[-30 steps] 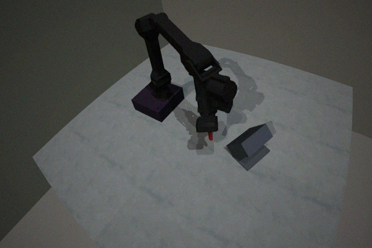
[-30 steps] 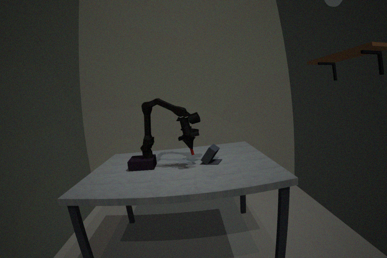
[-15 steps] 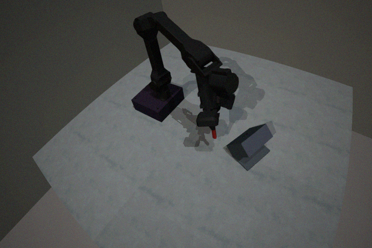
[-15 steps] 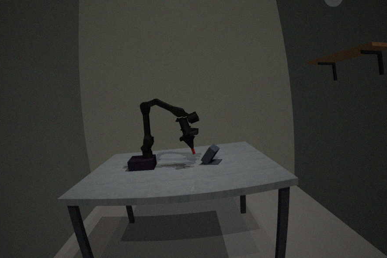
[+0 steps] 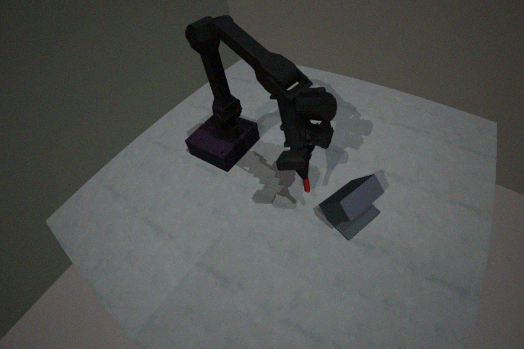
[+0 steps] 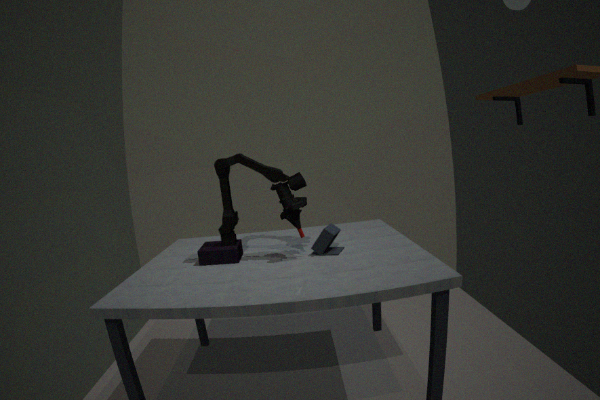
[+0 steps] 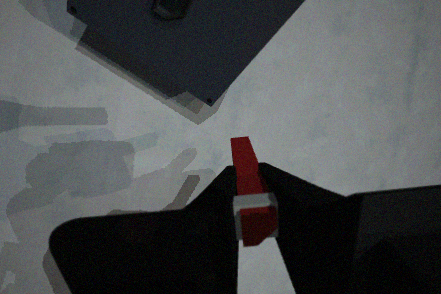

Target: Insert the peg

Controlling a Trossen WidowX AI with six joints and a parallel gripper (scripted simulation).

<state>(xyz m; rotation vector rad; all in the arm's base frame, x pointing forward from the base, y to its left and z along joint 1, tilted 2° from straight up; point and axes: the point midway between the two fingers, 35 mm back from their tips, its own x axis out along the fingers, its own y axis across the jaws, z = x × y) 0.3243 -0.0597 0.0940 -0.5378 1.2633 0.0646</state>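
The sloped grey panel is 11 cm ahead of my gripper tip, 5 cm to the left of it and 7 cm below it. The rest, counted from my gripper tip: red peg (1 cm behind, 2 cm above); then thin flat foot plate (13 cm ahead, 4 cm to the left, 12 cm below).
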